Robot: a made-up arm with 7 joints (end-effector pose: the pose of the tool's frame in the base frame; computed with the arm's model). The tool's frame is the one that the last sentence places.
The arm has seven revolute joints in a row. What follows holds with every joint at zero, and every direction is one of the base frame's.
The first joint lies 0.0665 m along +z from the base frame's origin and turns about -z.
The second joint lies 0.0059 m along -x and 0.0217 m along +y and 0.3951 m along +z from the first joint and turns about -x.
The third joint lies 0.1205 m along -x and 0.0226 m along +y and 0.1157 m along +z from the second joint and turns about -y.
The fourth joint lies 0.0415 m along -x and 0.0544 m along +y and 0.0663 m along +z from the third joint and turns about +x.
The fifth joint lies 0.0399 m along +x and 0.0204 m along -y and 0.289 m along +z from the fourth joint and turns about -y.
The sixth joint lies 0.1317 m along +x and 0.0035 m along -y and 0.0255 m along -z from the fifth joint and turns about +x.
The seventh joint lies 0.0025 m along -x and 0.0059 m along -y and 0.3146 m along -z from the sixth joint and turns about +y.
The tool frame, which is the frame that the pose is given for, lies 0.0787 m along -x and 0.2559 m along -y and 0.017 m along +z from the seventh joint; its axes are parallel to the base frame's.
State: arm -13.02 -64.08 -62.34 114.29 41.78 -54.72 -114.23
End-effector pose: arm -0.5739 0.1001 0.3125 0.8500 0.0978 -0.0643 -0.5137
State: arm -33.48 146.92 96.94 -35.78 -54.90 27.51 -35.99
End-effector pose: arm -0.1064 -0.1878 0.6655 0.0954 -0.5161 -0.5910 0.6125
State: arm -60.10 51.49 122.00 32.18 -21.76 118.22 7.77
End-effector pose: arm -0.3453 -0.3284 0.1792 0.0007 -0.1964 -0.3764 -0.9054
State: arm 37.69 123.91 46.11 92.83 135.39 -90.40 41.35
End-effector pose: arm -0.1592 0.0055 0.6424 0.6044 -0.2179 -0.5385 -0.5451
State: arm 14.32 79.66 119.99 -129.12 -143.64 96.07 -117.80
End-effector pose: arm 0.4605 0.0602 0.3507 0.4767 -0.1618 0.6537 0.5650
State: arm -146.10 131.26 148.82 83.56 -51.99 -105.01 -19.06
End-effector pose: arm -0.0845 -0.6319 0.5011 0.8983 -0.2460 0.3341 0.1445
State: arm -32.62 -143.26 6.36 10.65 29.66 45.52 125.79
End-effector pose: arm 0.2757 -0.0258 0.2858 0.1134 -0.6833 0.0408 -0.7201
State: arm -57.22 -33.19 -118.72 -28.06 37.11 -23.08 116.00
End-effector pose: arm 0.0133 0.2070 0.1312 0.1253 0.7840 -0.5533 -0.2520
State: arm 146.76 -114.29 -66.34 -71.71 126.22 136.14 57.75
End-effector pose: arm 0.0516 0.3848 0.9253 0.7175 -0.4074 -0.2855 0.4876
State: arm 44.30 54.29 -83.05 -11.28 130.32 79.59 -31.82
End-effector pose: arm 0.4972 -0.1398 0.0759 0.8921 0.1884 -0.4105 -0.0110
